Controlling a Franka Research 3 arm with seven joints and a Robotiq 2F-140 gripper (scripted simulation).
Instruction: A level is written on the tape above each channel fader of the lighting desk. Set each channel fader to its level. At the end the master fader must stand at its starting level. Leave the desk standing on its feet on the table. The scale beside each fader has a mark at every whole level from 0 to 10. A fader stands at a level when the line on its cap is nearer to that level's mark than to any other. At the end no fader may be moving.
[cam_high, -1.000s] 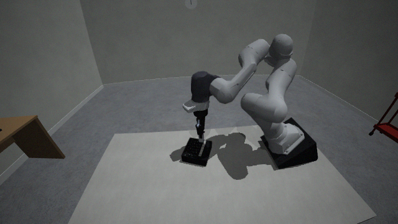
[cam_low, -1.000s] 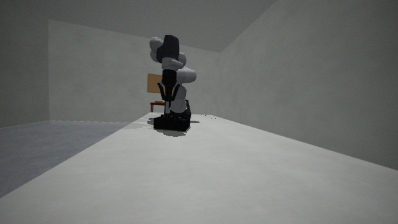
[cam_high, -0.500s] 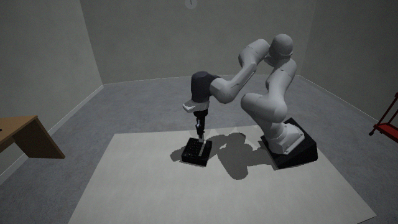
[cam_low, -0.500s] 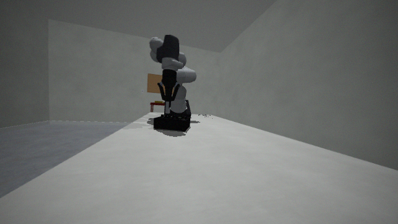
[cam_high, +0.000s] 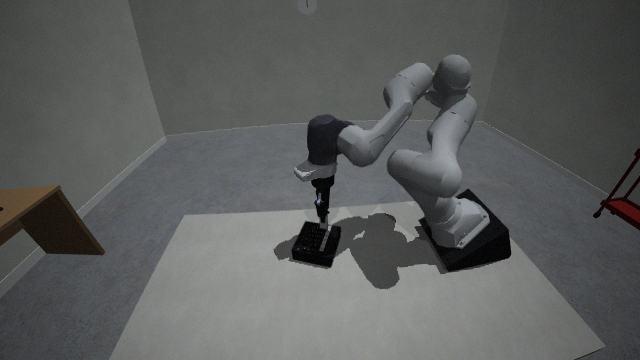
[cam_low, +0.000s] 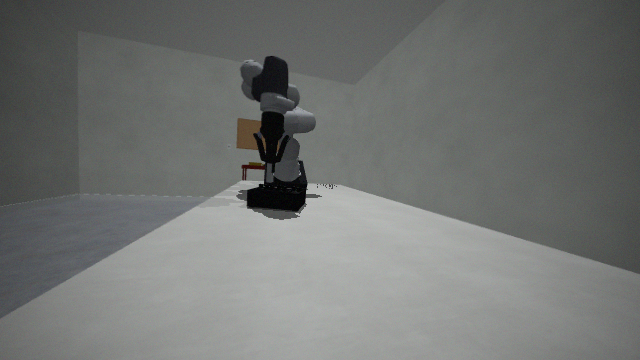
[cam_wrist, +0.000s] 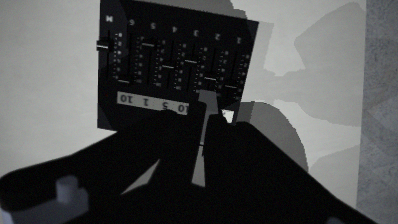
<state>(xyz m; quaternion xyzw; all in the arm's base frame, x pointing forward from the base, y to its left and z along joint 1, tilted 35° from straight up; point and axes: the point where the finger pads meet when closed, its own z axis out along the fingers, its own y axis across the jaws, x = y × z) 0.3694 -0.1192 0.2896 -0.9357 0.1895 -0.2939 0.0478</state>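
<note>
Right now my hand is 20 mm short of the channel 2 fader cap, 10 mm to the left of it and 40 mm above it. Round my hand: channel 1 fader cap: 10 mm ahead, 30 mm to the right, 40 mm below; master fader cap: 80 mm ahead, 90 mm to the left, 40 mm below.
</note>
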